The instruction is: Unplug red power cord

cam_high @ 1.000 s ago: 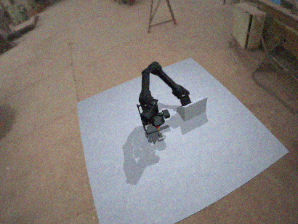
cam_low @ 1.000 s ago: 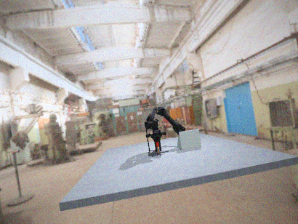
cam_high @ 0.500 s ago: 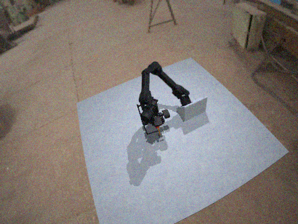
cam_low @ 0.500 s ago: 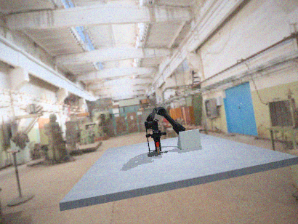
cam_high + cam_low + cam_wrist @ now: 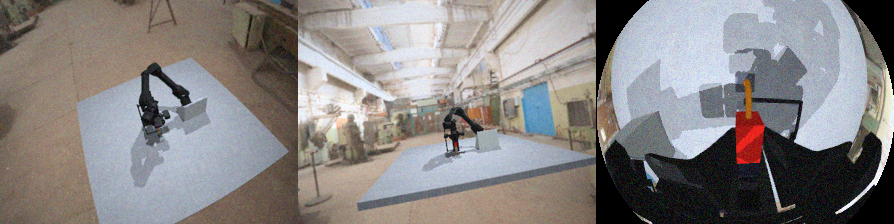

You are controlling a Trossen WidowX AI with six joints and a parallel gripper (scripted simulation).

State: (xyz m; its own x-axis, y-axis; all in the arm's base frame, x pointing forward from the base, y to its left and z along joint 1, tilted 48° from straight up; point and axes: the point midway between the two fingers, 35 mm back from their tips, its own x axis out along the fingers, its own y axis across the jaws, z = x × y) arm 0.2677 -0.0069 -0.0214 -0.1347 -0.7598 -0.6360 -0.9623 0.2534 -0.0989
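Now: the red plug 30 mm to the right of my gripper tip.
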